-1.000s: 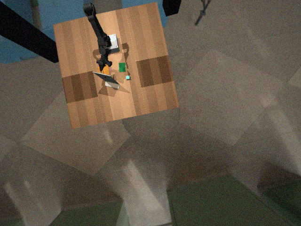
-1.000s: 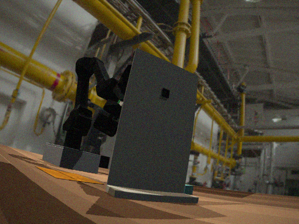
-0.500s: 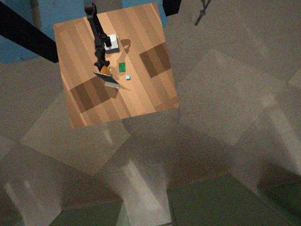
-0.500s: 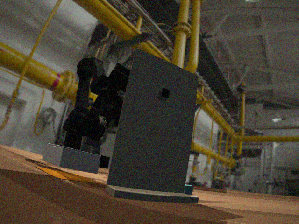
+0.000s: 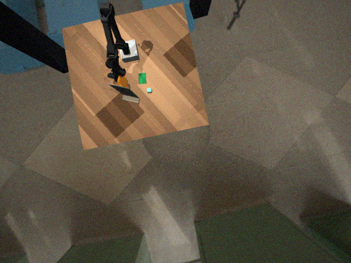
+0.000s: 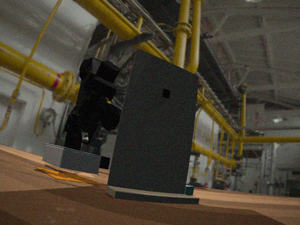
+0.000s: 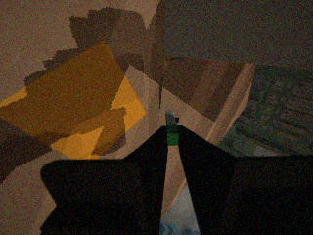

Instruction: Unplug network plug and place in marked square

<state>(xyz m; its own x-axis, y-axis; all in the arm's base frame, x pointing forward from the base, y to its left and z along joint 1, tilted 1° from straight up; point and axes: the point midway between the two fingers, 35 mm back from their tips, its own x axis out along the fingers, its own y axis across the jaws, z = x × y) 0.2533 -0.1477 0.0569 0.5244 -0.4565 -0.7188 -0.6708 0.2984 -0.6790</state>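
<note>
The orange marked square is 30 mm behind my gripper tip, 10 mm to the left of it and 100 mm below it. Also, from my gripper tip: teal cube (140 mm ahead, 260 mm to the left, 90 mm below); then network plug (10 mm ahead); then upright panel (150 mm ahead, 70 mm to the left, 30 mm above).
</note>
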